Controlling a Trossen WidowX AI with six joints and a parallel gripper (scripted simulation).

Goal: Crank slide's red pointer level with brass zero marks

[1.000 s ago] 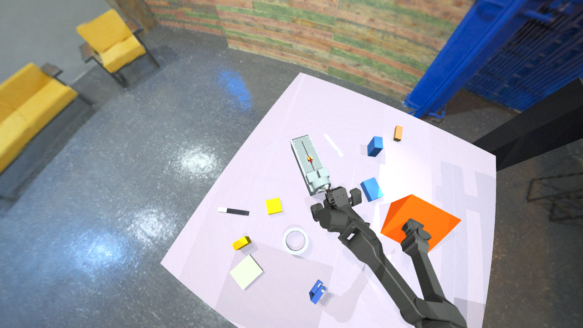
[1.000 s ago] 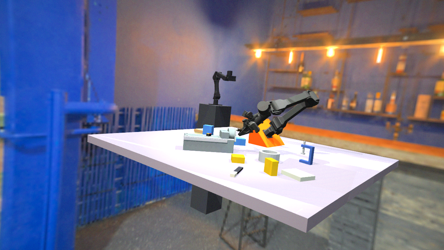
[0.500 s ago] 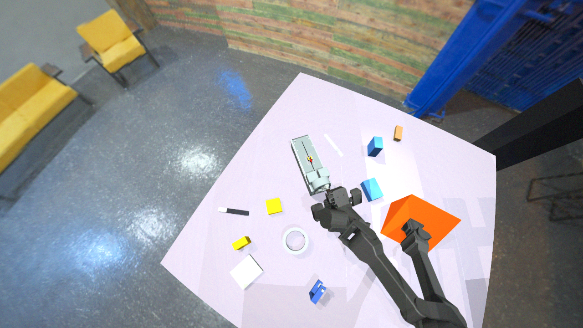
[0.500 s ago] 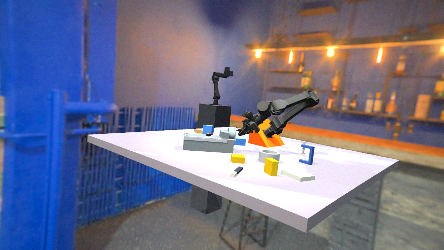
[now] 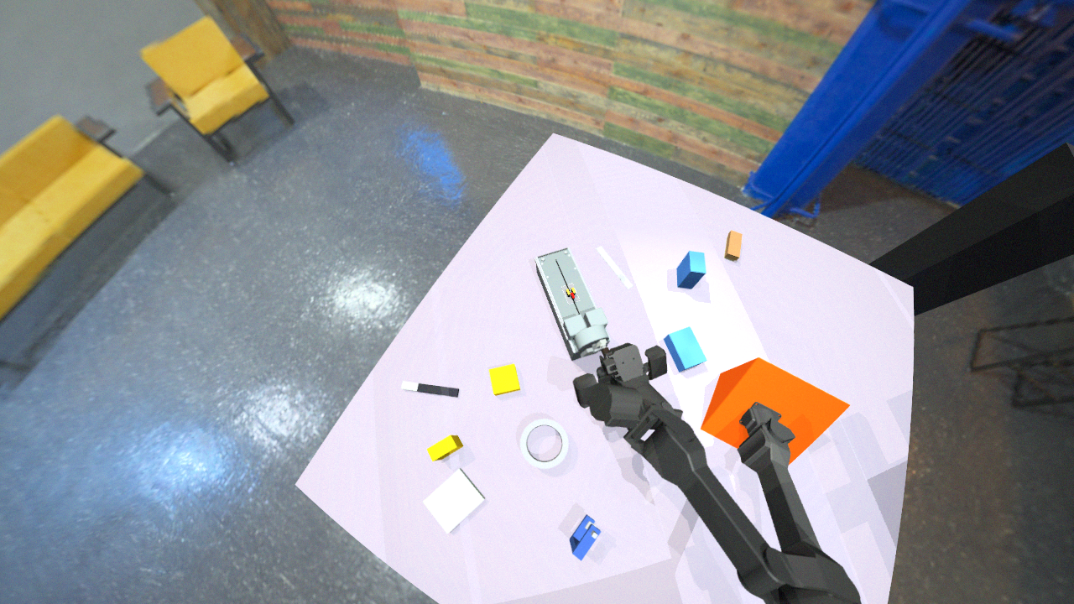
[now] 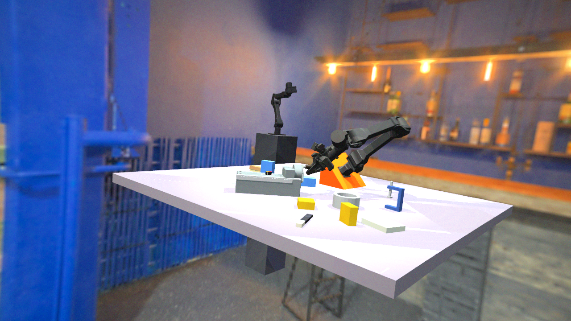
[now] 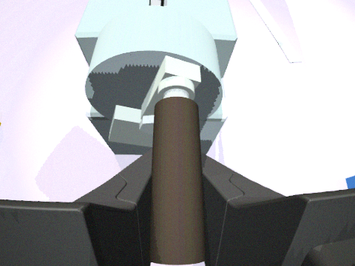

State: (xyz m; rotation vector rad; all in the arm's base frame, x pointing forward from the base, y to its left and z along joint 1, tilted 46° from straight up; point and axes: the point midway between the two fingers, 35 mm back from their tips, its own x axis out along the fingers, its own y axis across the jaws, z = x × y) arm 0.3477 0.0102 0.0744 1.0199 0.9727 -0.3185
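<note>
The brown crank handle lies 1 cm behind my gripper tip, 1 cm to the left of it and 3 cm above it. From my gripper tip the other things lie so: metal strip (8 cm ahead, 27 cm to the right, 9 cm below); blue clamp (13 cm behind, 33 cm to the left, 4 cm below); red pointer (12 cm ahead, 9 cm to the right, 1 cm below).
</note>
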